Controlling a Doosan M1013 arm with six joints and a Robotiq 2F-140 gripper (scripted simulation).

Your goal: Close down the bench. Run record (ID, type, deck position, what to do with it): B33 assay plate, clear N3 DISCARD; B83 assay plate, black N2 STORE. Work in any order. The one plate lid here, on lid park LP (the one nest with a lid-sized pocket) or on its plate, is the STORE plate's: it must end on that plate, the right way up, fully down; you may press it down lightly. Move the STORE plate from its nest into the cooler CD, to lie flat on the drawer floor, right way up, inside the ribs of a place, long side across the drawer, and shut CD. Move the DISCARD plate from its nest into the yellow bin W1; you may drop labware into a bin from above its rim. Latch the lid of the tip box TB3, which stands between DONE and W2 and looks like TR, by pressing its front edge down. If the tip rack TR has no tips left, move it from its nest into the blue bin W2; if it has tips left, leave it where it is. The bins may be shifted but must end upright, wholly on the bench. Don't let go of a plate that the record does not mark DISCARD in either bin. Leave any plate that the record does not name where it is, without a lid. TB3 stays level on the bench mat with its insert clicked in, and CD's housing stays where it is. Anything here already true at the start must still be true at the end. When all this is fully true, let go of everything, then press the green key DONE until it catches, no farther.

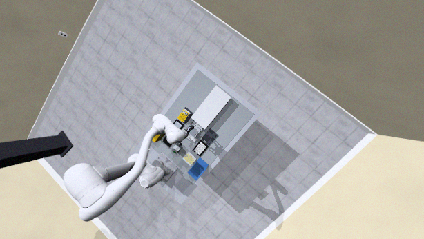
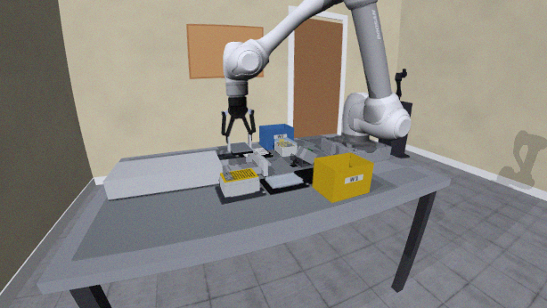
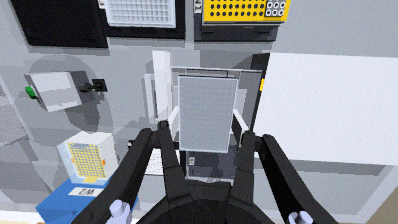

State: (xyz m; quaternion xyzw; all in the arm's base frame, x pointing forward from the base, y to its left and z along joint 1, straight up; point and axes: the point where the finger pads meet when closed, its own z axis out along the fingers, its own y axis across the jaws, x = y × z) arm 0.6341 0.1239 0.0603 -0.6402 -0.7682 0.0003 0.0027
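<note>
My hand is 110 mm above the drawer, 40 mm short of it and 10 mm to the right of it. Round my hand: see-through plate lid (10 mm below); then cooler CD (170 mm ahead, 100 mm below, 30 mm to the left); then black plate (20 mm below).
</note>
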